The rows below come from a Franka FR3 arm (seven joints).
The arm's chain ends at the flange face. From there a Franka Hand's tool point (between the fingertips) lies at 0.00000 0.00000 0.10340 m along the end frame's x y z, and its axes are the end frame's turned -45 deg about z.
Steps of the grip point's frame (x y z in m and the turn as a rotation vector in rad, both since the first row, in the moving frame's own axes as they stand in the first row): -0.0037 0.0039 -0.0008 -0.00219 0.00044 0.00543; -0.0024 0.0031 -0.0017 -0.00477 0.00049 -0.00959; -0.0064 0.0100 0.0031 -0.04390 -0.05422 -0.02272; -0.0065 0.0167 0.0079 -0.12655 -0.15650 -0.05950; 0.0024 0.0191 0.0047 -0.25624 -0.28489 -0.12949; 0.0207 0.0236 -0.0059 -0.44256 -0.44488 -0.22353
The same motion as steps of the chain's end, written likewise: -0.0001 0.0052 -0.0008 -0.00124 0.00186 0.00543; 0.0001 0.0036 -0.0017 -0.00303 0.00372 -0.00959; 0.0032 0.0044 0.0034 -0.06938 -0.00730 -0.02272; 0.0088 -0.0042 0.0100 -0.20015 -0.02118 -0.05950; 0.0147 -0.0268 0.0122 -0.38264 -0.02026 -0.12949; 0.0245 -0.0582 0.0137 -0.62751 -0.00164 -0.22353
